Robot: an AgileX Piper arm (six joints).
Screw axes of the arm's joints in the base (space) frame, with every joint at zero. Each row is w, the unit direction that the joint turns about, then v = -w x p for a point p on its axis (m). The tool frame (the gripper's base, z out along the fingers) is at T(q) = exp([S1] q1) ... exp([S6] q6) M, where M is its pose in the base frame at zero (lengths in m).
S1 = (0, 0, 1, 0, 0, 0)
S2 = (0, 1, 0, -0.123, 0, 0)
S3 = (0, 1, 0, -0.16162, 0, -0.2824)
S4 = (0.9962, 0, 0.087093, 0, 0.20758, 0)
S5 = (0, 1, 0, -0.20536, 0, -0.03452)
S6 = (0.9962, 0, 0.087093, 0, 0.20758, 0)
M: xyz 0.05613 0 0.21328 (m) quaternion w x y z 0.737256 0 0.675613 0
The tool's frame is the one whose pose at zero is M.
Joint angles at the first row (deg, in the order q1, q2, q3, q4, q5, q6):
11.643, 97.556, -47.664, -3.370, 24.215, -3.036
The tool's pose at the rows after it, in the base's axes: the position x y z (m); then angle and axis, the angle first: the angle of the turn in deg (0 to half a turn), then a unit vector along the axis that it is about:
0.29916, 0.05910, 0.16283, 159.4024, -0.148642, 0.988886, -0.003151
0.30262, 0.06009, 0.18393, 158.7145, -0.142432, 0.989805, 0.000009
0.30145, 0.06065, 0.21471, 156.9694, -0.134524, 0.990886, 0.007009
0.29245, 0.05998, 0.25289, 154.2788, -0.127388, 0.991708, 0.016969
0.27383, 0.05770, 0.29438, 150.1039, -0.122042, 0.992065, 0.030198
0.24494, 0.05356, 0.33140, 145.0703, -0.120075, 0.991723, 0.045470
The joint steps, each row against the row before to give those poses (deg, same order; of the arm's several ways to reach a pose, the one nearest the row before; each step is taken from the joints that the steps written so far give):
-0.044, -0.808, -2.244, 0.303, 3.421, -0.002
-0.004, -2.057, -2.993, 0.734, 4.340, 0.003
0.000, -3.661, -3.163, 1.102, 5.027, 0.000
-0.002, -5.207, -2.978, 1.216, 5.419, -0.002
0.001, -6.644, -2.248, 1.298, 4.615, -0.018
0.000, -7.779, -0.716, 1.367, 3.343, -0.200

